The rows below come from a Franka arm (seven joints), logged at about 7 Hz.
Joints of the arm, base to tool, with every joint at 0 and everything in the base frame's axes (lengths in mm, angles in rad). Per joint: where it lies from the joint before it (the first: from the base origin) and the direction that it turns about. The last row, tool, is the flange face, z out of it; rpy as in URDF.
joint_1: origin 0 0 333 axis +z
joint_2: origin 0 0 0 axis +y
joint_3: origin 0 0 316 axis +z
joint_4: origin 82.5 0 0 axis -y
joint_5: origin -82.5 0 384 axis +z
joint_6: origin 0 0 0 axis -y
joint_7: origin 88 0 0 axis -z
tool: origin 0 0 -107 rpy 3.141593 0 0
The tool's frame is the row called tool.
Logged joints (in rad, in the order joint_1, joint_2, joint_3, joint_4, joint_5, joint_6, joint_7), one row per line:
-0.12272, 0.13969, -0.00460, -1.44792, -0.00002, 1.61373, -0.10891
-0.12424, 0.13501, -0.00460, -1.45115, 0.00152, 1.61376, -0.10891
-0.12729, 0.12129, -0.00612, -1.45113, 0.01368, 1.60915, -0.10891
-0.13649, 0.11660, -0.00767, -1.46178, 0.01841, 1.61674, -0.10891
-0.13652, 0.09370, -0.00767, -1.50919, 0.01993, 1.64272, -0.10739
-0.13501, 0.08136, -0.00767, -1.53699, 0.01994, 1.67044, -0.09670
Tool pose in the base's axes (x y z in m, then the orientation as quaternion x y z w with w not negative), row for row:
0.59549, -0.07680, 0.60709, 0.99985, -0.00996, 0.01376, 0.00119
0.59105, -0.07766, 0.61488, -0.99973, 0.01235, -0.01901, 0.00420
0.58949, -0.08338, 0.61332, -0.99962, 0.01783, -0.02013, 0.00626
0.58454, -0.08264, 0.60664, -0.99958, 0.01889, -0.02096, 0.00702
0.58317, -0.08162, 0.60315, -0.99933, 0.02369, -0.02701, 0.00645
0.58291, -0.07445, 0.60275, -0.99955, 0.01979, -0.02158, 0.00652
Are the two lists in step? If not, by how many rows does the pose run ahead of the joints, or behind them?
The pose runs 1 row ahead of the joints: the pose in row i belongs to the joints in row i + 1.
